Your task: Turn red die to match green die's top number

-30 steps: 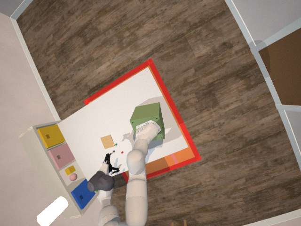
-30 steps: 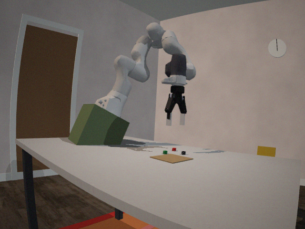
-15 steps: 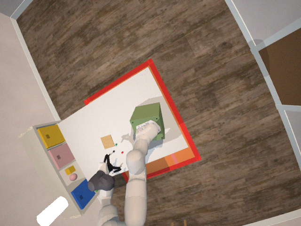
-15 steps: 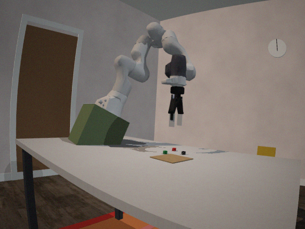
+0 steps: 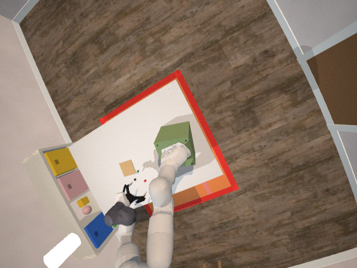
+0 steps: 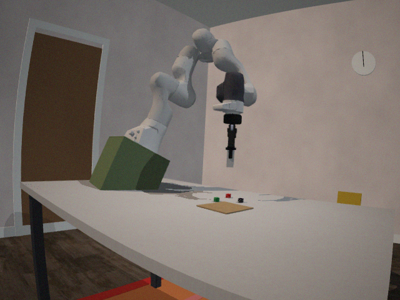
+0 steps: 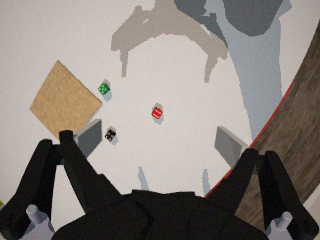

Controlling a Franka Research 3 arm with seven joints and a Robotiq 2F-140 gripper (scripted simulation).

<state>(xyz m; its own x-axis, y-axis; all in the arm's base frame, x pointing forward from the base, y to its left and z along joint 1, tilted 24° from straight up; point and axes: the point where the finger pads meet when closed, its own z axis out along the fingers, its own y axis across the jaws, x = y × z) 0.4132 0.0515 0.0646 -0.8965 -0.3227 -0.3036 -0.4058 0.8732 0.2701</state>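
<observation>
Now: the red die 13 cm below my hand. The rest, counted from my hand: green die (13 cm below, 11 cm to the right, 1 cm ahead); tan mat (19 cm to the right, 14 cm below, 8 cm ahead); black die (13 cm below, 9 cm ahead, 6 cm to the right).
</observation>
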